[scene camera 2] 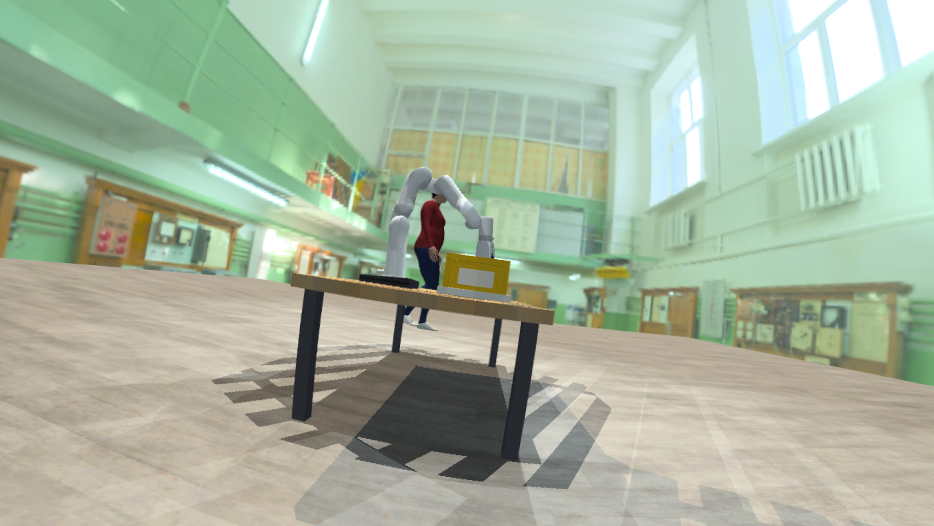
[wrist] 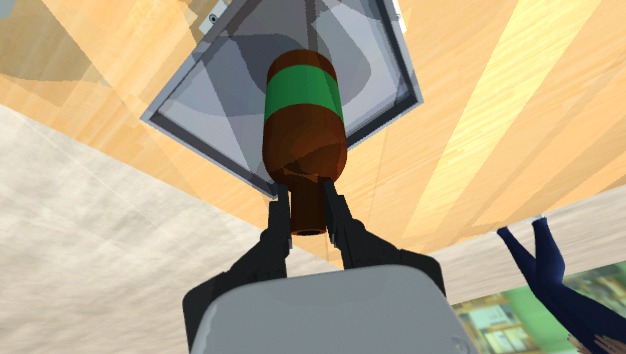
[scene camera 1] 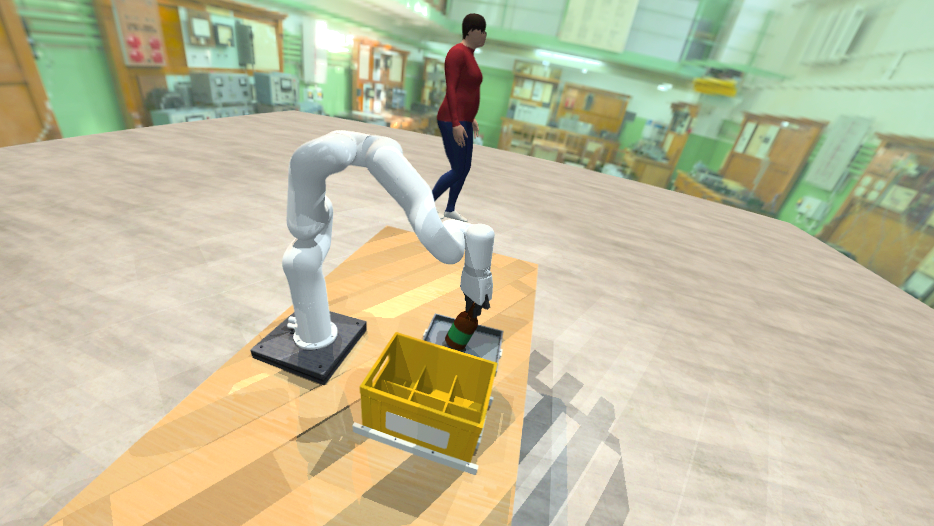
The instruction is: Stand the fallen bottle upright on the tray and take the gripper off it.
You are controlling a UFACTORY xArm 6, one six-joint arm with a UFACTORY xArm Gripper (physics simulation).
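Pixels of known places: gripper, between the fingertips: (wrist: 305, 195) (scene camera 1: 473, 312); arm's base, origin of its link: (scene camera 2: 393, 278) (scene camera 1: 316, 335).
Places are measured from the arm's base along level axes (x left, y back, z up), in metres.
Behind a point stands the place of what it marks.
The brown bottle with a green band (scene camera 1: 462, 330) @[z 0.057, x 0.112, y -0.431 m] (wrist: 304, 125) @[z 0.075, x 0.123, y -0.417 m] is tilted over the grey tray (scene camera 1: 486, 341) @[z -0.031, x 0.183, y -0.517 m] (wrist: 210, 95) @[z -0.032, x 0.078, y -0.498 m], its neck up and leaning to the right in the scene camera 1 view. My gripper (scene camera 1: 473, 312) @[z 0.096, x 0.160, y -0.451 m] (wrist: 305, 195) @[z 0.096, x 0.160, y -0.451 m] is shut on the bottle's neck, one black finger on each side just above the shoulder. The bottle's base is low over the tray, partly behind the crate's rim in the scene camera 1 view; I cannot tell whether it touches the tray floor. The bottle and the tray do not show in the scene camera 2 view.
A yellow crate with compartments (scene camera 1: 375, 408) @[z 0.078, x -0.228, y -0.285 m] (scene camera 2: 501, 277) @[z 0.064, x -0.247, y -0.491 m] stands close beside the tray, on the near side in the scene camera 1 view. The arm's dark base plate (scene camera 1: 274, 347) @[z -0.001, x -0.084, y 0.084 m] is on the table to the left. A person in red (scene camera 1: 462, 84) (scene camera 2: 430, 225) is beyond the table.
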